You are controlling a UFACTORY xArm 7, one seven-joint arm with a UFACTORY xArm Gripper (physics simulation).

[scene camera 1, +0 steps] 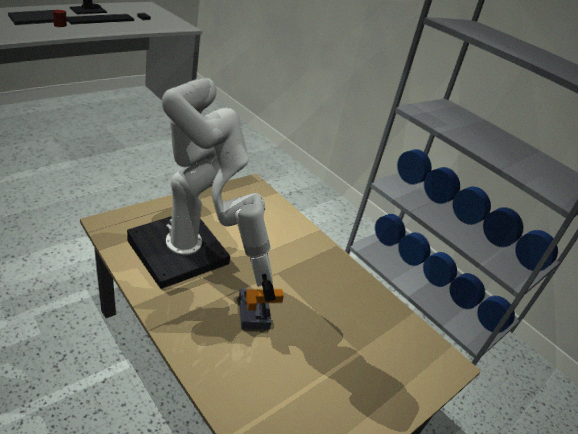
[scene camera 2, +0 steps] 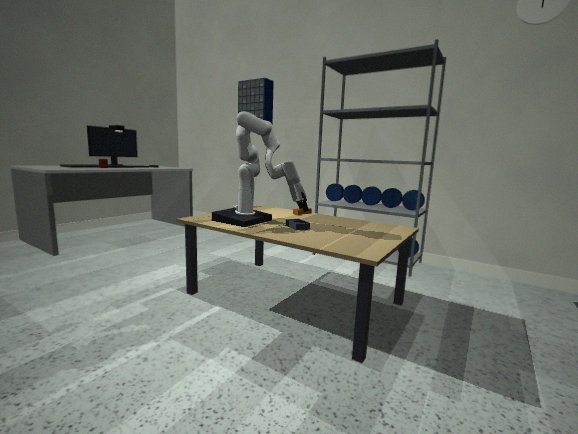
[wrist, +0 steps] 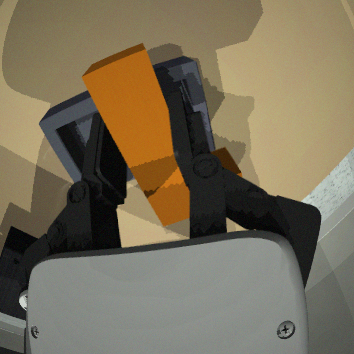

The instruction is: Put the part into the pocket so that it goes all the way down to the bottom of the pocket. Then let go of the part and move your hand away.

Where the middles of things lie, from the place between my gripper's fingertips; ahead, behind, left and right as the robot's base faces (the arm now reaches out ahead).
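Scene:
The pocket block [scene camera 1: 260, 319] is 8 cm below my hand, 4 cm behind it and 2 cm to the right of it. There's an orange part [wrist: 123, 86] as well, and that orange part is 1 cm behind my hand and 2 cm to the right of it.

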